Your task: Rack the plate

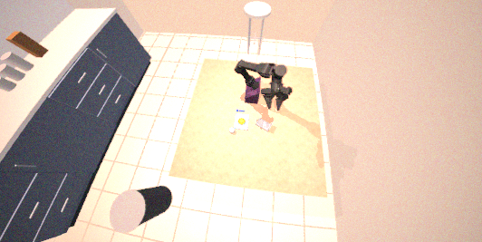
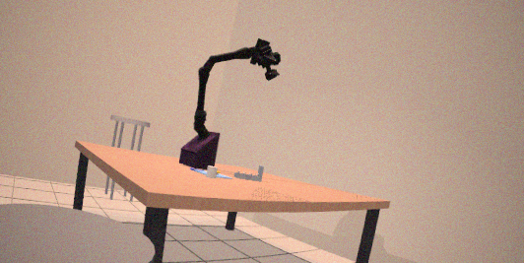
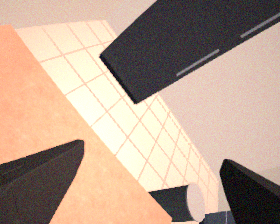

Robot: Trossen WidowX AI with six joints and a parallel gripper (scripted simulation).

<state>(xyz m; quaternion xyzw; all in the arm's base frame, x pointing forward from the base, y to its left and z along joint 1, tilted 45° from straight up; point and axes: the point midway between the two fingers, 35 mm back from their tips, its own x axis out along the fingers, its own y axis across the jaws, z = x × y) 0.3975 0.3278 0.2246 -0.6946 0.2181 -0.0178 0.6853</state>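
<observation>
Now: gripper tip 110 mm past the yellow plate, 190 mm to the left of it and 560 mm above it. Round my gripper tip: dish rack 100 mm behind, 20 mm to the left, 550 mm below; blue spoon 230 mm behind, 210 mm to the right, 570 mm below; white cup 20 mm behind, 270 mm to the right, 550 mm below.
</observation>
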